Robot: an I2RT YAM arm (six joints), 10 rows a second.
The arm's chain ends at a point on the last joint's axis. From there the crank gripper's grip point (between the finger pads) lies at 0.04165 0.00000 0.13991 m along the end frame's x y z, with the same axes.
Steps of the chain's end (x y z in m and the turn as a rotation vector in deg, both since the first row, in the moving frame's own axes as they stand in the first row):
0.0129, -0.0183, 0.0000, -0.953, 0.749, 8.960
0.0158, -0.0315, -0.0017, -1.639, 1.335, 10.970
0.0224, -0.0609, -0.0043, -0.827, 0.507, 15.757
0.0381, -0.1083, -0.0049, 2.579, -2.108, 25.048
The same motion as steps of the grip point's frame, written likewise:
0.0140, -0.0094, -0.0006, -0.953, 0.749, 8.960
0.0179, -0.0193, -0.0029, -1.639, 1.335, 10.970
0.0218, -0.0474, -0.0048, -0.827, 0.507, 15.757
0.0305, -0.0979, -0.0032, 2.579, -2.108, 25.048

